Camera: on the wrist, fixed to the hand. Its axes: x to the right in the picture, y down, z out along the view.
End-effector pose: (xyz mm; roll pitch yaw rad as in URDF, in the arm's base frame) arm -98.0 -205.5 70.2 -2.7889 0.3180 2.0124
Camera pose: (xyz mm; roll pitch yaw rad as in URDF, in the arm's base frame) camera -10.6 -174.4 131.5 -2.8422 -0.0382 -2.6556
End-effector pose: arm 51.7 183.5 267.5 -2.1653 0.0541 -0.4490
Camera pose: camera -20.4 99.2 260.0 -3.1318 -0.6474 1.1488
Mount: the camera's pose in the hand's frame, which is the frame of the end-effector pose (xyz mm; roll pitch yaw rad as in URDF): -27.9 67.5 -83.8 0.0014 -0.3298 -1.6280
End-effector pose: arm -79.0 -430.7 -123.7 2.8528 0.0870 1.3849
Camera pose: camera -42.4 -457.1 -22.1 -3.0143 0.6096 3.0832
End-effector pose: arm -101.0 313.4 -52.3 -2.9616 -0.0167 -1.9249
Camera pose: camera -167.3 368.9 17.6 3.1158 0.1510 -0.3019
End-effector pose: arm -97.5 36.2 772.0 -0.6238 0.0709 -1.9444
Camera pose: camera -79.1 67.1 666.8 -0.0634 -0.9551 2.7745
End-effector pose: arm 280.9 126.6 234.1 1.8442 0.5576 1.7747
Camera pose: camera 215.1 136.2 323.2 -1.5041 0.9567 -1.2682
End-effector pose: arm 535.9 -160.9 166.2 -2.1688 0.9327 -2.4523
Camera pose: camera 485.8 -63.2 183.5 -2.1351 -0.4113 -1.3926
